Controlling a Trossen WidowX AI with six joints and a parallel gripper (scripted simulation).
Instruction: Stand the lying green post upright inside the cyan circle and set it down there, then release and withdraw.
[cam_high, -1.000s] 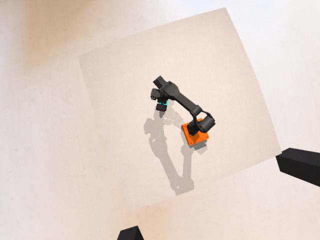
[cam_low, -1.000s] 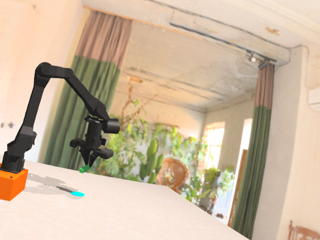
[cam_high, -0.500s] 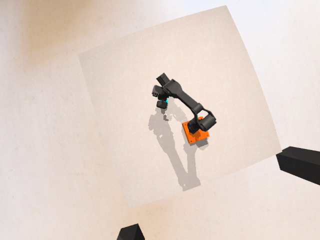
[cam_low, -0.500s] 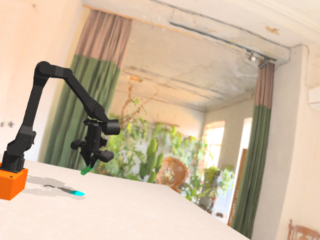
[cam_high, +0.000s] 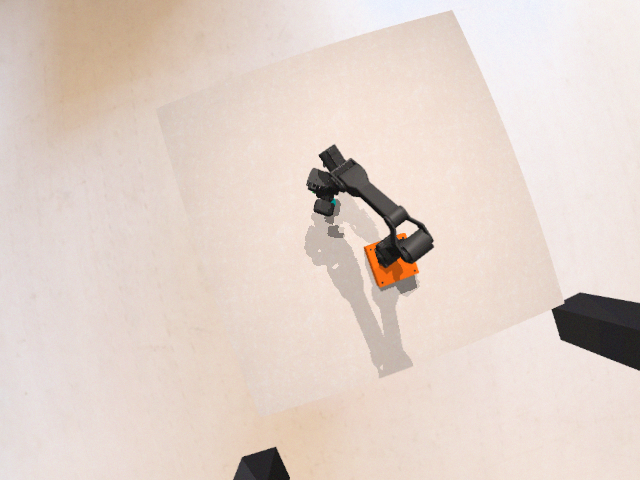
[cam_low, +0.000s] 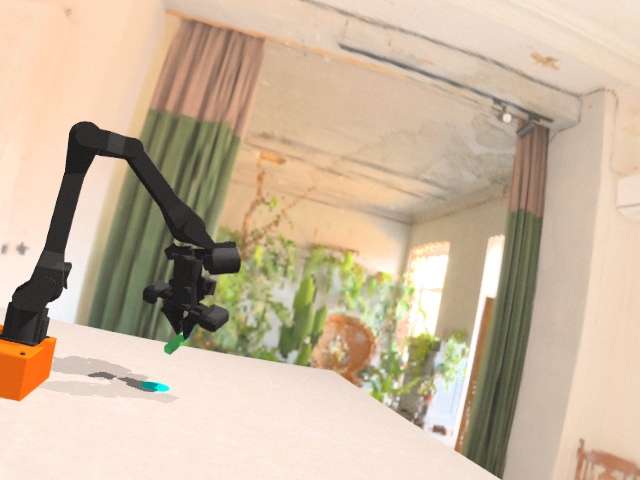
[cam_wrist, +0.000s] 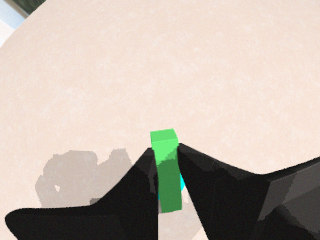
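Now: the cyan circle 4 cm behind my gripper tip, 3 cm to the right of it and 11 cm below it. From my gripper tip the other things lie so: green post 1 cm behind, 1 cm to the right, 1 cm below.
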